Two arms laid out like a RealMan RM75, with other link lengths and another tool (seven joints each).
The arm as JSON. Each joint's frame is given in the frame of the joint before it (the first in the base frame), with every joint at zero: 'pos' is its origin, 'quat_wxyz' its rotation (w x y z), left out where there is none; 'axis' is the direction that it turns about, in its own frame. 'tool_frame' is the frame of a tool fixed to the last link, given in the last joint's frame.
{
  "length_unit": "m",
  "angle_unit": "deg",
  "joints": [
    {
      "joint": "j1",
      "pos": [
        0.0,
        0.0,
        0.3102
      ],
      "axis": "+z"
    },
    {
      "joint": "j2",
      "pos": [
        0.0,
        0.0,
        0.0
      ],
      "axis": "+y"
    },
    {
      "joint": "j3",
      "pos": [
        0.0,
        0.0,
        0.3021
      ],
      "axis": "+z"
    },
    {
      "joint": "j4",
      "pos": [
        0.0,
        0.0,
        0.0
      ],
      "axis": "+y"
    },
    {
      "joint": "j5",
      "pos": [
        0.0,
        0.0,
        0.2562
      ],
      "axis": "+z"
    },
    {
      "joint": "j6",
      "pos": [
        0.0,
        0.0,
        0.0
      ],
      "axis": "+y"
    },
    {
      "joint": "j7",
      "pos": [
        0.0,
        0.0,
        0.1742
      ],
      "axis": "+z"
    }
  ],
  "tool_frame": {
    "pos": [
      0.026,
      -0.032,
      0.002
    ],
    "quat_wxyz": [
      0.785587,
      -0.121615,
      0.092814,
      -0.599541
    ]
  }
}
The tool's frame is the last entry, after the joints.
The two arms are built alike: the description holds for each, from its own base.
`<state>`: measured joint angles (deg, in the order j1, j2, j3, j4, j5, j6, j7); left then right.
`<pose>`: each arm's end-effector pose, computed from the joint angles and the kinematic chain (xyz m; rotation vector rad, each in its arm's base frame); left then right.
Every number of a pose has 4 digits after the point. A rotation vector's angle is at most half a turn.
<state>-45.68 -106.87 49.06 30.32 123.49 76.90 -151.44 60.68 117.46 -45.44 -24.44 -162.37 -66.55 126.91</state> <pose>-0.3176 0.5304 0.0817 0.5572 2.8849 0.9808 0.2899 0.5168 -0.0126 2.7324 0.6876 0.7552</pose>
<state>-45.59 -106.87 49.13 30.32 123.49 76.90 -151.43 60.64 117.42 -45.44 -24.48 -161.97 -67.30 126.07</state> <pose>-0.3184 0.5298 0.0815 0.5562 2.8865 0.9798 0.2892 0.5154 -0.0133 2.7209 0.7016 0.7411</pose>
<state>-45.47 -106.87 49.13 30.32 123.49 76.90 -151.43 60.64 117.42 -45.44 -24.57 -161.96 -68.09 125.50</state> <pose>-0.3195 0.5291 0.0815 0.5533 2.8877 0.9800 0.2887 0.5139 -0.0135 2.7065 0.7114 0.7334</pose>
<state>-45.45 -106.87 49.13 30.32 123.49 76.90 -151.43 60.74 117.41 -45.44 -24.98 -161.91 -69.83 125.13</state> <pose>-0.3197 0.5290 0.0815 0.5528 2.8879 0.9801 0.2863 0.5112 -0.0131 2.6862 0.7178 0.7157</pose>
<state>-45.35 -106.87 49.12 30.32 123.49 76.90 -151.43 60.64 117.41 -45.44 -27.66 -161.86 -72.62 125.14</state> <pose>-0.3207 0.5285 0.0816 0.5503 2.8887 0.9805 0.2789 0.5133 -0.0047 2.6790 0.7339 0.7080</pose>
